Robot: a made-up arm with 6 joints.
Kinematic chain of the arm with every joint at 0, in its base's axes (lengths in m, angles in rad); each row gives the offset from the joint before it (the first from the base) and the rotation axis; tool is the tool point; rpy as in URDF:
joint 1: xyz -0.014 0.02 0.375 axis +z
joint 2: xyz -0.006 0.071 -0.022 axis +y
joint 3: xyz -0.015 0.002 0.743 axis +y
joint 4: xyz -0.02 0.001 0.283 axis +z
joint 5: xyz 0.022 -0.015 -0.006 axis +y
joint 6: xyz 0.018 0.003 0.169 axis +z
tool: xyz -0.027 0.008 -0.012 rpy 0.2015 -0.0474 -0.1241
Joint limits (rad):
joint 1: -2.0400..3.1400
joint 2: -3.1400..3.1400
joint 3: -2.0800..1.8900
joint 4: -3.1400..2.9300
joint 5: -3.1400..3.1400
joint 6: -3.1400..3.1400
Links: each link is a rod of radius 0.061 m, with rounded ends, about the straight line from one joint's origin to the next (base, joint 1, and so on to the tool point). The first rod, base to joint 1, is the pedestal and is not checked.
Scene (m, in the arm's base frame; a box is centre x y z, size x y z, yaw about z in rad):
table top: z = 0
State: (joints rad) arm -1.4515 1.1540 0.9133 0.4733 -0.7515 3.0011
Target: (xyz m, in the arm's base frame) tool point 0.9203 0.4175 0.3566
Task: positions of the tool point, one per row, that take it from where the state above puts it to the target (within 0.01 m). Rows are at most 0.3 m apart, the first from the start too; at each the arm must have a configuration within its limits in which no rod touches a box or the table.
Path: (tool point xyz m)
1: 0.4060 -0.9545 0.4926
2: 0.6399 -0.8092 0.4690
3: 0.8267 -0.6088 0.4456
4: 0.9539 -0.3679 0.4227
5: 1.0131 -0.1040 0.4002
6: 1.0012 0.1642 0.3781
7: 0.9203 0.4175 0.3566

